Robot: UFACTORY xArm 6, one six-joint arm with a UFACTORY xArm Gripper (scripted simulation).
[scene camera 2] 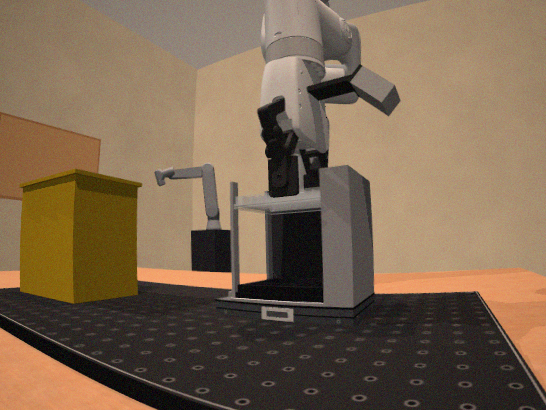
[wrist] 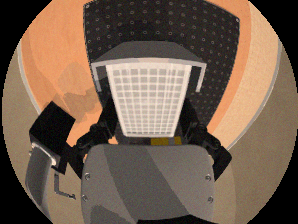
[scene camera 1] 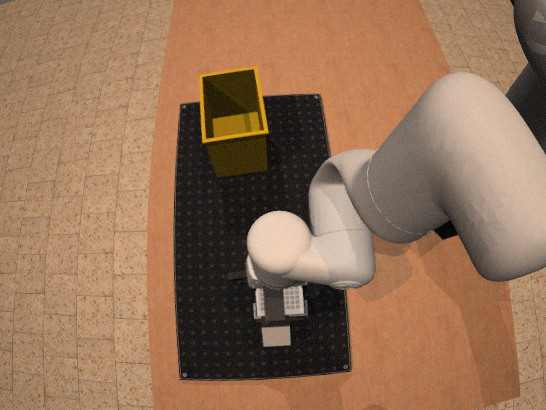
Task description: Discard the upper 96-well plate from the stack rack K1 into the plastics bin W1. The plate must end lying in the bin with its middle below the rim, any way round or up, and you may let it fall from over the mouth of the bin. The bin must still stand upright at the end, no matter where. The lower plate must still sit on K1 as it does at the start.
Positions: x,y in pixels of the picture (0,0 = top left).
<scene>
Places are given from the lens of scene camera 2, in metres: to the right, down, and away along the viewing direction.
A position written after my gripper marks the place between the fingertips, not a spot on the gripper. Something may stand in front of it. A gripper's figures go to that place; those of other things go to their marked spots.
my gripper (scene camera 2: pixel 302 201): 0.03, 0.00, 0.37
white 96-well plate (scene camera 2: pixel 308 200): 0.04, 0.00, 0.32
yellow bin W1 (scene camera 2: pixel 78 243): -0.26, 0.05, 0.40
dark plate (scene camera 2: pixel 298 290): 0.03, 0.08, 0.32
The marked spots on the white 96-well plate and the yellow bin W1 are 0.31 m apart.
</scene>
